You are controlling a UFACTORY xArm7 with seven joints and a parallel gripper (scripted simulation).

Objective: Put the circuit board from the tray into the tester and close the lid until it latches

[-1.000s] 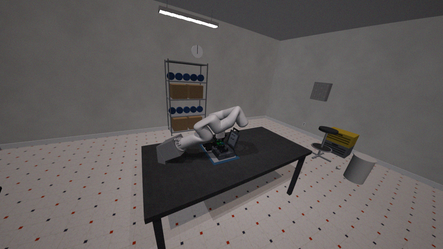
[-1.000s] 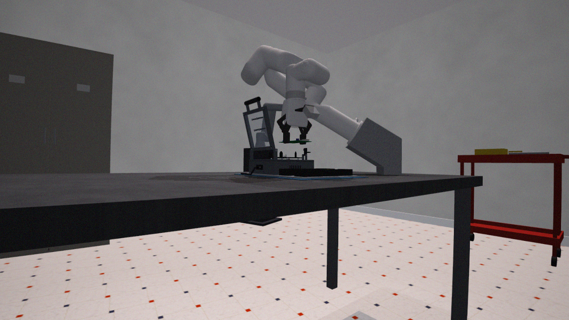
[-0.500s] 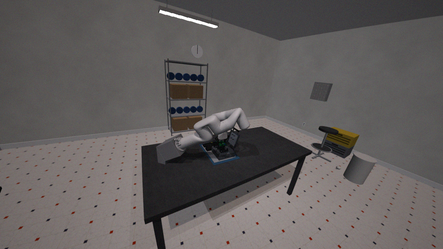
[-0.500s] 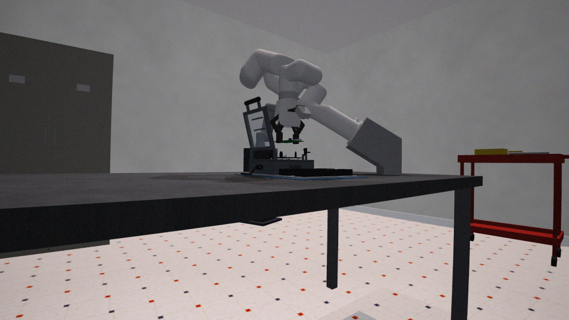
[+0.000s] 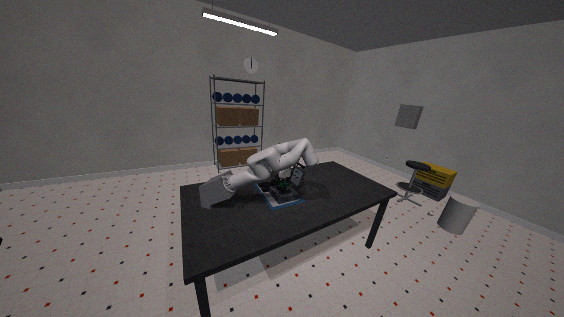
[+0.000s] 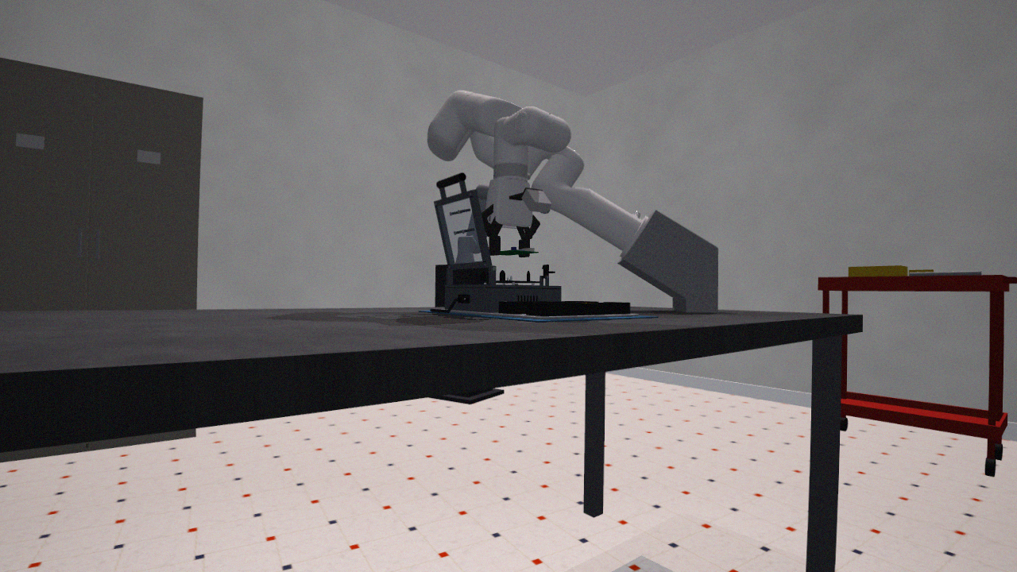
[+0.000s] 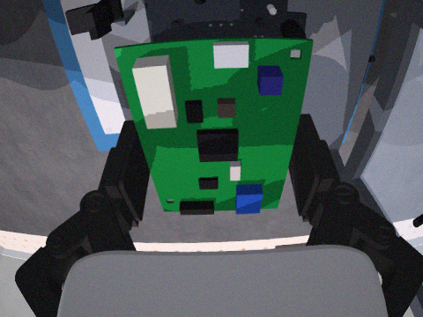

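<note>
The circuit board lies right at my hand. Also, from my hand: tester: 4 cm ahead, 2 cm to the left, 2 cm below; then lid: 12 cm ahead, 5 cm to the right, 5 cm above; then latch hook: 8 cm to the left, 5 cm below, 3 cm behind.
</note>
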